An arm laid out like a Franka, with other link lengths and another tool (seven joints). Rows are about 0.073 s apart.
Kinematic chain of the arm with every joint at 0, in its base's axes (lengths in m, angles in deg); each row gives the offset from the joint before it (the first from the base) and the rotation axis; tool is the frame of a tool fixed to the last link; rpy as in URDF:
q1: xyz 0 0 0.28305 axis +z
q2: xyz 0 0 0 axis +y
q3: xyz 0 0 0.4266 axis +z
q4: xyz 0.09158 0 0 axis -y
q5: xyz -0.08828 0 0.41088 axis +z
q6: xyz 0 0 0 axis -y
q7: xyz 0.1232 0 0 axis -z
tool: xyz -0.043 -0.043 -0.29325 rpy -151.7 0 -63.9
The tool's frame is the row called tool.
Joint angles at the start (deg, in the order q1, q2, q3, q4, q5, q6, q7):
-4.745 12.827 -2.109 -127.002 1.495 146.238 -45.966
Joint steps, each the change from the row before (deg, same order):
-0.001 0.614 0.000 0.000 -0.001 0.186 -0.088
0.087 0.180 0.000 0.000 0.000 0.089 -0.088
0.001 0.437 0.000 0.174 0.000 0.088 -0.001
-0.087 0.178 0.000 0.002 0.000 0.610 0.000
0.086 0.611 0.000 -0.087 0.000 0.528 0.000
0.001 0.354 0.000 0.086 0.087 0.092 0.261
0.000 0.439 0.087 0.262 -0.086 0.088 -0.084
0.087 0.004 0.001 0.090 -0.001 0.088 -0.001
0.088 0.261 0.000 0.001 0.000 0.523 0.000
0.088 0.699 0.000 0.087 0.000 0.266 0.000
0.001 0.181 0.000 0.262 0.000 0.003 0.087
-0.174 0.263 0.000 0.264 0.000 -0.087 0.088
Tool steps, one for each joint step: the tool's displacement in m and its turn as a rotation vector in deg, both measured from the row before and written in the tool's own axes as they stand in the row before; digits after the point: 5 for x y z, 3 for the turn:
-0.00116 0.00358 0.00551 -0.165 -0.389 0.111
-0.00036 0.00008 0.00207 -0.029 -0.159 -0.112
0.00057 0.00152 0.00314 -0.073 -0.142 0.073
0.00260 0.00057 0.00045 0.115 0.411 -0.123
-0.00077 0.00250 0.00598 -0.078 -0.175 -0.001
-0.00039 0.00162 0.00282 -0.027 0.003 0.376
0.00126 0.00013 0.00324 -0.059 -0.181 -0.176
0.00104 -0.00166 0.00000 0.063 0.099 -0.156
0.00131 -0.00041 0.00232 0.076 0.180 -0.196
-0.00083 0.00262 0.00632 -0.132 -0.324 0.074
0.00180 -0.00047 0.00047 0.022 0.111 0.034
0.00156 0.00206 0.00035 -0.051 0.058 0.261

